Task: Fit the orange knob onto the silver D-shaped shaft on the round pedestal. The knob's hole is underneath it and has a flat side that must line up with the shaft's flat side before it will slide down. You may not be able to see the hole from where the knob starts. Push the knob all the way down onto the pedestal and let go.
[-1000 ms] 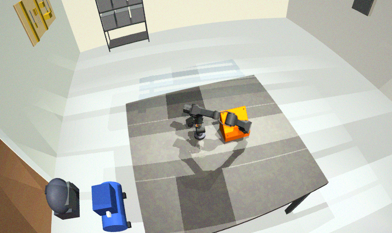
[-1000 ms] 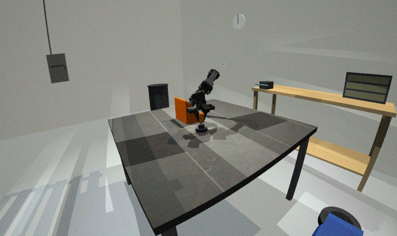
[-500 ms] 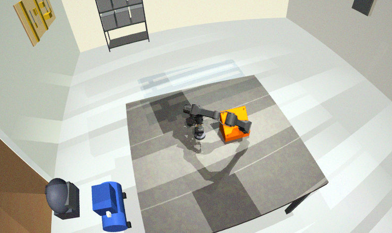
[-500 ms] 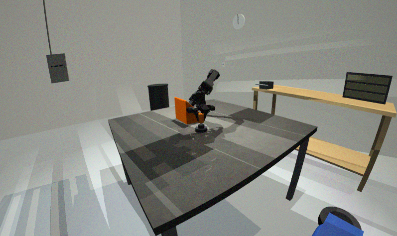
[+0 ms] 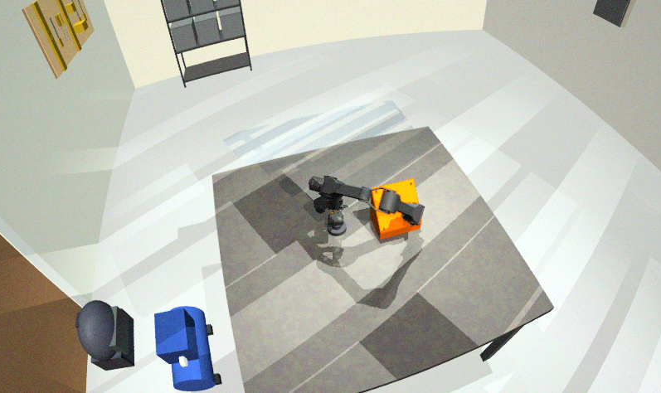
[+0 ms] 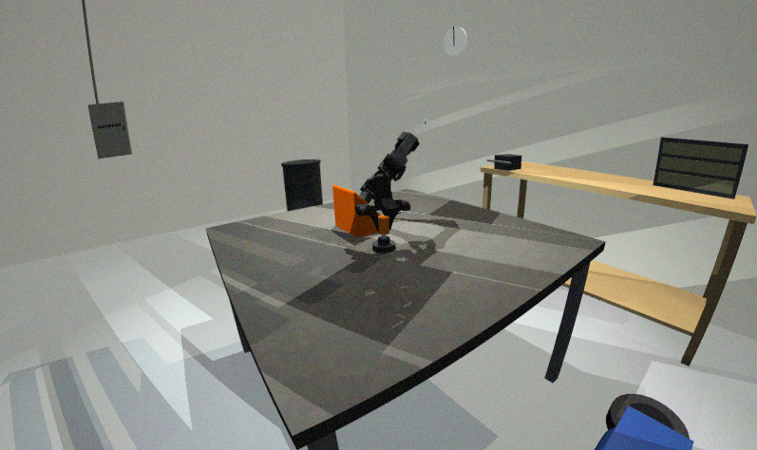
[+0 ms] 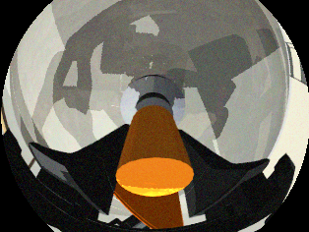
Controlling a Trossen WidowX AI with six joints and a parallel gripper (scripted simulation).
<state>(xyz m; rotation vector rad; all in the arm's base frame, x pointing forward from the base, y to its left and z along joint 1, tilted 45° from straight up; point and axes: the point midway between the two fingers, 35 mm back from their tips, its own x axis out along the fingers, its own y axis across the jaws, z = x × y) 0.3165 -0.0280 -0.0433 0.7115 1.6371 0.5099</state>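
My gripper tip is 3 cm below the orange knob. Round my gripper tip: round pedestal: 4 cm below.
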